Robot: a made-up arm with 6 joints.
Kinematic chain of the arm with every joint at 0, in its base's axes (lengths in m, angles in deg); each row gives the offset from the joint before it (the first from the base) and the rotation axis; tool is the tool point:
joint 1: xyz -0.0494 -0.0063 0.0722 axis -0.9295 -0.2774 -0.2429
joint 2: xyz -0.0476 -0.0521 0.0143 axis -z
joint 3: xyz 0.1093 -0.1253 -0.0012 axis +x
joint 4: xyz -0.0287 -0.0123 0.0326 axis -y
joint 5: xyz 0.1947 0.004 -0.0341 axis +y
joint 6: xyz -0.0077 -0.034 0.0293 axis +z
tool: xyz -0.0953 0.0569 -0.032
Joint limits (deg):
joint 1: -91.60..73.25
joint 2: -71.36..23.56
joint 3: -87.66..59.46
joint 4: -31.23..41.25
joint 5: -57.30..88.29
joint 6: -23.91..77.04
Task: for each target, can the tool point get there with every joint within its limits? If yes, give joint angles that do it. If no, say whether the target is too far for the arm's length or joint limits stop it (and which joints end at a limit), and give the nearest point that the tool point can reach.
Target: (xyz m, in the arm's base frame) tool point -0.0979 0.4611 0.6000
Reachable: no: too far | nearest point -0.0783 0.1319 0.4022 | short by 0.385 m
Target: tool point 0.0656 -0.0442 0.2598
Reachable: yes | joints 58.89 -25.24 26.66 4.10 27.07 15.80
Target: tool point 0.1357 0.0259 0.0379
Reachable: yes | joints -43.06 -56.65 -39.13 -1.99 -17.92 26.48
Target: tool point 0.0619 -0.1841 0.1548
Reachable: yes | joints 12.53 -4.29 0.92 3.21 12.57 18.47
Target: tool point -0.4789 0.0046 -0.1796
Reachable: no: joint limits stop it (at a limit: joint 1, joint 2, joint 4) | nearest point -0.1337 0.0635 -0.2327 | short by 0.354 m
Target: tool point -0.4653 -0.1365 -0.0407
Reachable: no: joint limits stop it (at a limit: joint 2, joint 4) | nearest point -0.0633 -0.2431 -0.0928 | short by 0.419 m
